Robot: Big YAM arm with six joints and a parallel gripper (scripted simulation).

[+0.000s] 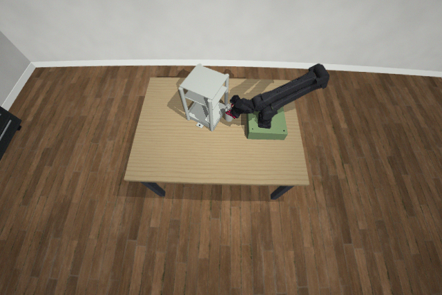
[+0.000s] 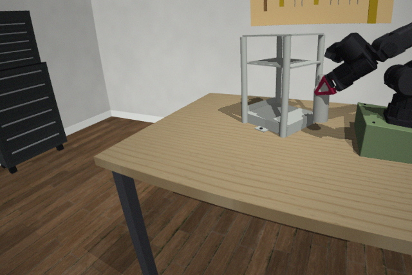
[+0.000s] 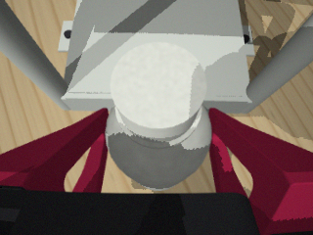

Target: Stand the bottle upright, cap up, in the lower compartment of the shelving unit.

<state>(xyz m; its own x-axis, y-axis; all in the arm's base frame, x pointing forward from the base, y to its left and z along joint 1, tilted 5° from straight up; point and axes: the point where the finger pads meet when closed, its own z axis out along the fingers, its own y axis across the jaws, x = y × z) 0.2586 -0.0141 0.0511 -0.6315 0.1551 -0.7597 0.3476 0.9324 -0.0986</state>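
Right now the shelving unit is 160 mm ahead of my hand, 60 mm to the right of it and 10 mm above it. Also, from my hand: white bottle right at my hand.
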